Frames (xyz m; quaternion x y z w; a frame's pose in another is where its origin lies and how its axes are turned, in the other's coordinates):
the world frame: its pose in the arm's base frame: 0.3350 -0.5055 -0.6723 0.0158 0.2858 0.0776 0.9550
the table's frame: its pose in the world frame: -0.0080 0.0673 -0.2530 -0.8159 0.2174 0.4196 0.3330
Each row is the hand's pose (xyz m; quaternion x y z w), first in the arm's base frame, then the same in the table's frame.
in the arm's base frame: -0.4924 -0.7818 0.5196 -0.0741 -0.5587 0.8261 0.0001
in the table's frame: -1.4022 0.6732 0.3011 -0.5803 -0.6371 -0.1970 0.4675
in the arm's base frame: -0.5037 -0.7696 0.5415 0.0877 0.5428 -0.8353 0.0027
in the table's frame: -1.4243 0.6706 0.3173 -0.5770 -0.6298 -0.1855 0.4858
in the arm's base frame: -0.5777 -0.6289 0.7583 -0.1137 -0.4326 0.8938 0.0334
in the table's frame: -1.6418 0.6054 0.4612 -0.4995 -0.6342 -0.1277 0.5762
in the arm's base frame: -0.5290 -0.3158 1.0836 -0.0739 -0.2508 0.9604 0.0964
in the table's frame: -1.9662 0.3281 0.6163 -0.3427 -0.6770 -0.0225 0.6509
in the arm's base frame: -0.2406 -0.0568 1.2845 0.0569 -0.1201 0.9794 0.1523
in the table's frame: -2.1635 -0.0560 0.5518 -0.1921 -0.7586 0.0630 0.6194
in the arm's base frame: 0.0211 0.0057 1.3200 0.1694 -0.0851 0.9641 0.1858
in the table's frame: -2.1958 -0.2688 0.3865 -0.1163 -0.8226 0.0869 0.5498
